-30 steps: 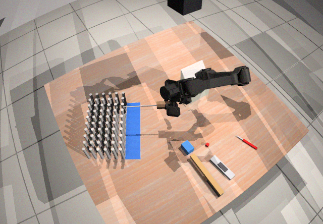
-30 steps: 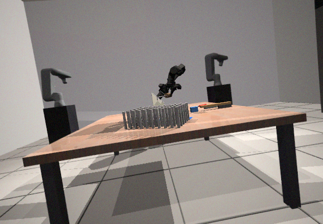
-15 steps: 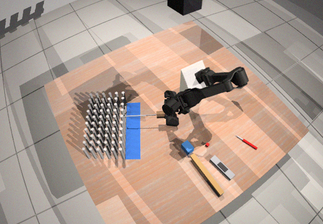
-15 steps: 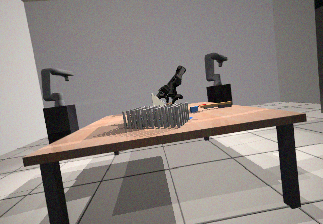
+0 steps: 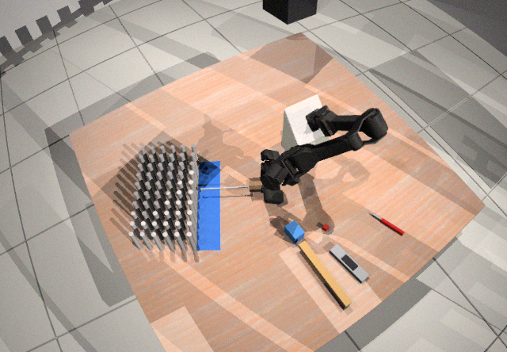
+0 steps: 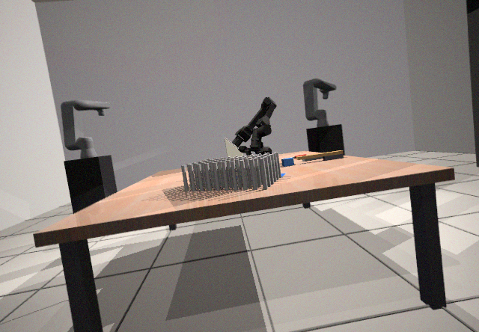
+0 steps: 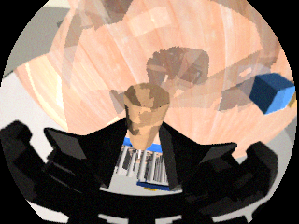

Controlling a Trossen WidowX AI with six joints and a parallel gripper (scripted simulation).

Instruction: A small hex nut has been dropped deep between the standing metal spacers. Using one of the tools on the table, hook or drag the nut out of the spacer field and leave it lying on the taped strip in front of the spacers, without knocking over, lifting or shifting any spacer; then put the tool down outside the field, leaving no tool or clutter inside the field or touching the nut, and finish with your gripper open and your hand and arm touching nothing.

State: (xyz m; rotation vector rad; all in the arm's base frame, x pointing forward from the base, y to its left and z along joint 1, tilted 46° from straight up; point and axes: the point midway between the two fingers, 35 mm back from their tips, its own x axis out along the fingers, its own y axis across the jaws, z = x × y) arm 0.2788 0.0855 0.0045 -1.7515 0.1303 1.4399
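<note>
Now: gripper tip 180 mm short of the blue taped strip, 70 mm to the left of it and 30 mm above it. The rest, counted from my gripper tip: red cube: 80 mm behind, 250 mm to the left, 30 mm below; hex nut: 300 mm ahead, 200 mm to the right, 30 mm below; blue block: 20 mm ahead, 200 mm to the left, 10 mm below.
</note>
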